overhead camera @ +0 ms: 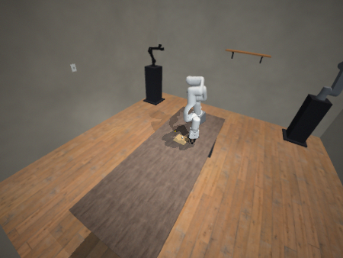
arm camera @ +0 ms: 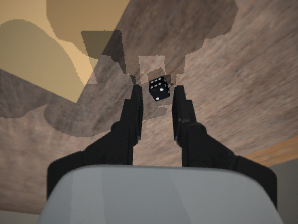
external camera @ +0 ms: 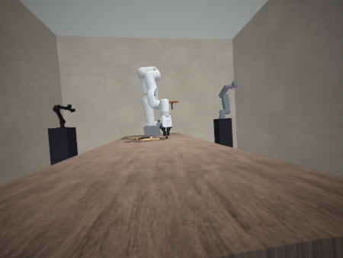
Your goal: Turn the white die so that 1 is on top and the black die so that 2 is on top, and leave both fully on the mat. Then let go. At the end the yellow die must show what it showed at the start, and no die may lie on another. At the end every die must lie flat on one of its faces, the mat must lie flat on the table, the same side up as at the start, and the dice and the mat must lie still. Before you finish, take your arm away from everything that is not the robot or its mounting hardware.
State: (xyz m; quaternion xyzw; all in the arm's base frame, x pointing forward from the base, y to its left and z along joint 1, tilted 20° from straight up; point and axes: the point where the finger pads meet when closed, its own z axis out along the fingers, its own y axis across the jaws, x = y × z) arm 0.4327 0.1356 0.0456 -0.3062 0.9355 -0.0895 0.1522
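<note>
The black die lies 30 mm below my hand. From my hand the other things lie so: tan mat: 130 mm to the right, 40 mm below; then small yellow die: 80 mm behind, 260 mm to the right, 30 mm below; then white die: 20 mm behind, 130 mm to the right, 30 mm below.
</note>
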